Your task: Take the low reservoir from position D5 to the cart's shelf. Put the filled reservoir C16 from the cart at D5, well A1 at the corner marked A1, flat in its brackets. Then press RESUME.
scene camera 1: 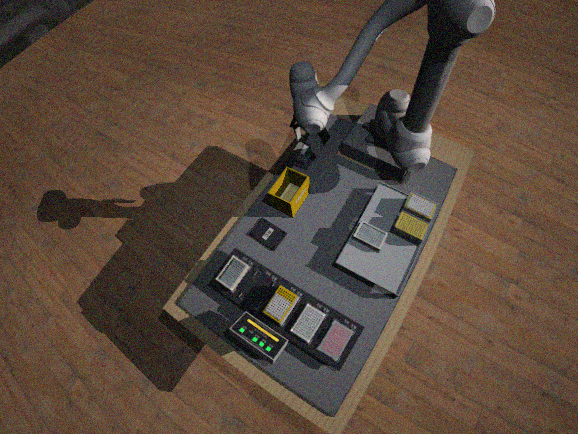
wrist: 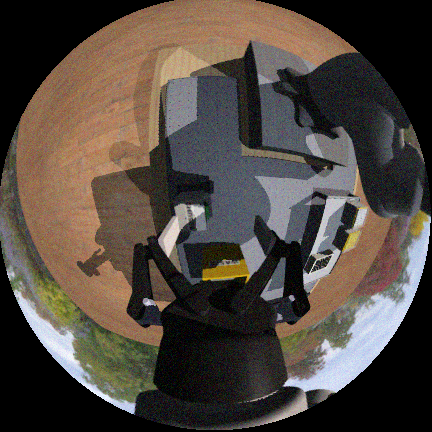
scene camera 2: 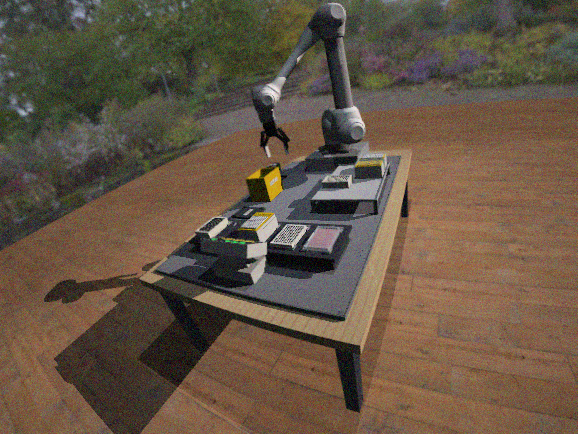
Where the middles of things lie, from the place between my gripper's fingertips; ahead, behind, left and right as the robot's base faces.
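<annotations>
You'll find the cart shelf (scene camera 1: 389, 267) 240 mm ahead of my hand and 490 mm to the left of it, and it's 100 mm below it.
</annotations>
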